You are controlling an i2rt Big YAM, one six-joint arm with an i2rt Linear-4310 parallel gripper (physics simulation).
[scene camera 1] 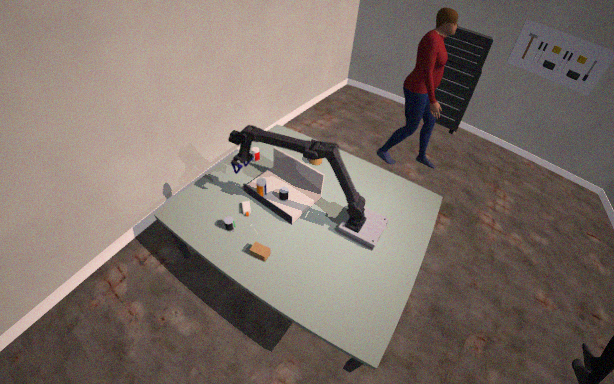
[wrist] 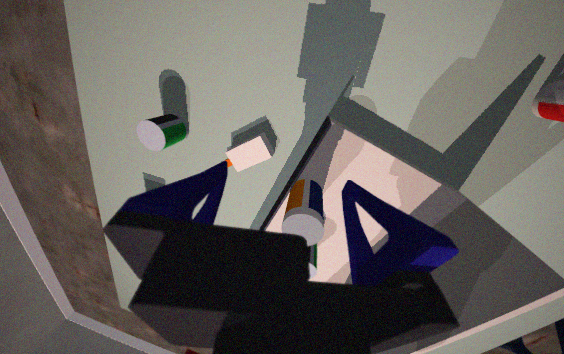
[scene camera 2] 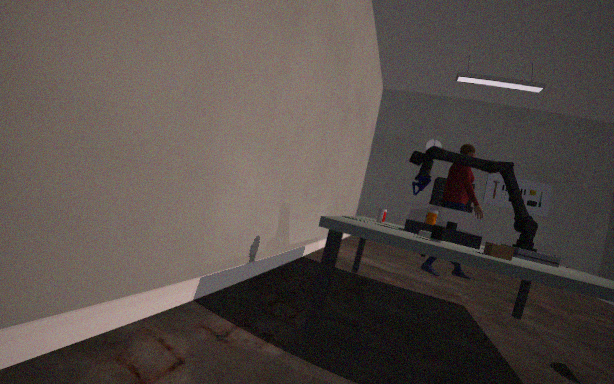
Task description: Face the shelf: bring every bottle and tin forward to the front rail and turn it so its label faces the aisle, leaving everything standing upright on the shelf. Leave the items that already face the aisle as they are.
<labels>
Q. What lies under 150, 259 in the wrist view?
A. My gripper.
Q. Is my gripper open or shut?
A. Open.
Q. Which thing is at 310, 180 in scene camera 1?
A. A white shelf.
</labels>
